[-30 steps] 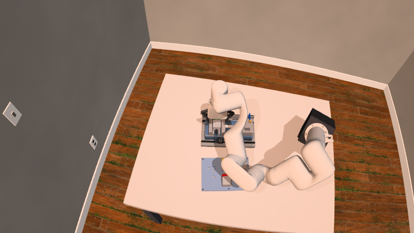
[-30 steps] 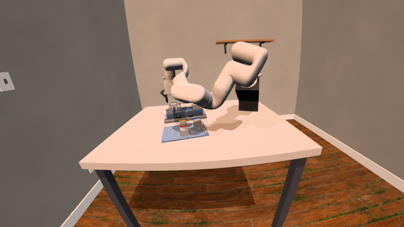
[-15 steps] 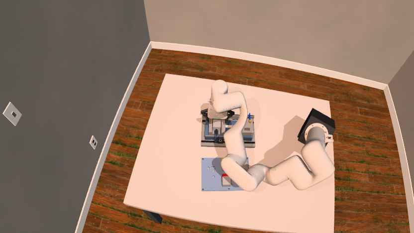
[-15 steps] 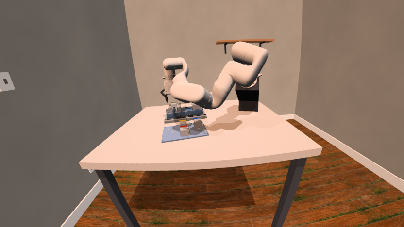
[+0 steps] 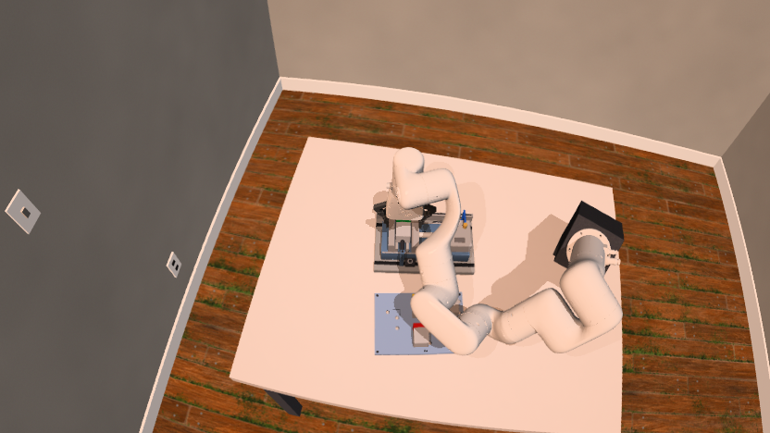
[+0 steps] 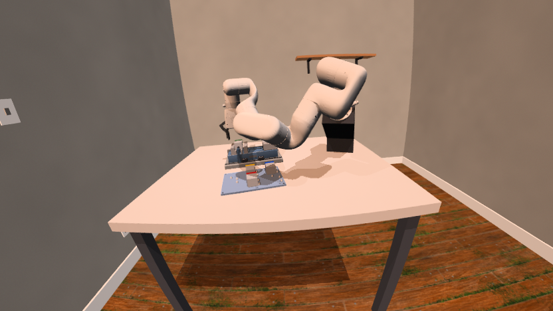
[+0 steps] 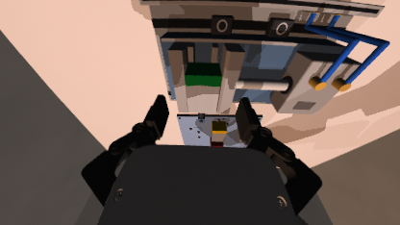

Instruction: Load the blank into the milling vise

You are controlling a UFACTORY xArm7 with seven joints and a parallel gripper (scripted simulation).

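The green-ended blank lies 40 mm below my hand. Also, from my hand: blue-ended blank: 200 mm behind, 150 mm to the left, 110 mm below; rod: 80 mm behind, 60 mm below, 30 mm to the right; yellow-ended blank: 180 mm to the left, 110 mm below, 110 mm behind.
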